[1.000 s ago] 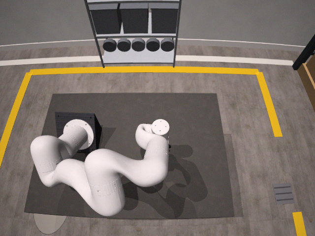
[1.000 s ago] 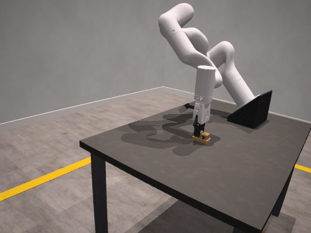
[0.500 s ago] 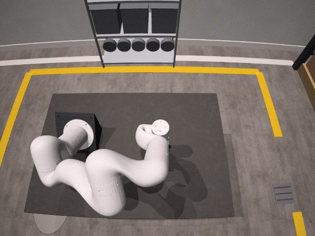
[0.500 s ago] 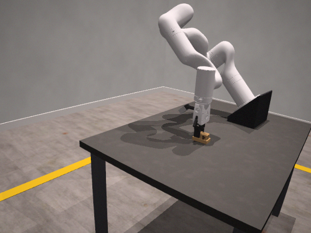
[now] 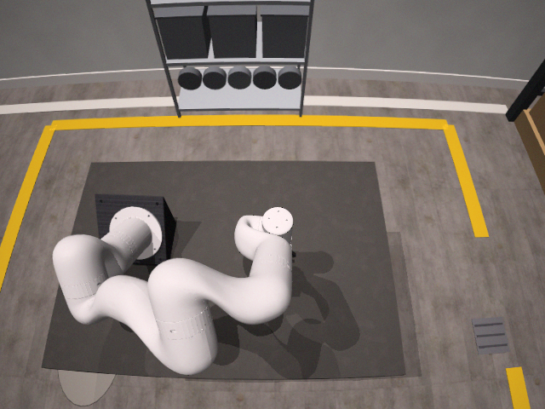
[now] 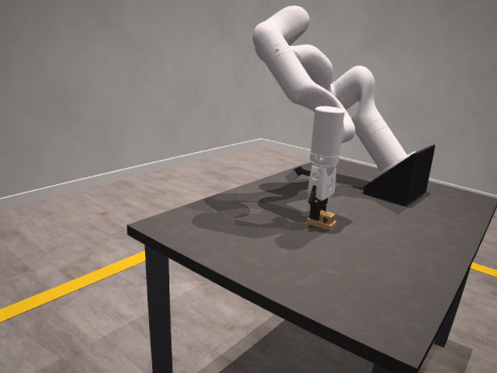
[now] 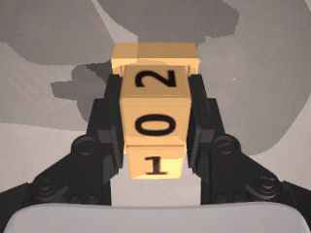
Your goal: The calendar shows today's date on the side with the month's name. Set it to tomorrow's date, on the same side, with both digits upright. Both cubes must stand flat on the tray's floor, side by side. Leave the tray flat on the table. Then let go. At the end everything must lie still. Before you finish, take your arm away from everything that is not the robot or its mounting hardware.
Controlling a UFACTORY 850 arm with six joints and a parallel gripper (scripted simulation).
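My hand is 1 cm above the calendar cube. The rest, counted from my hand: wooden tray 3 cm below, 2 cm to the left.
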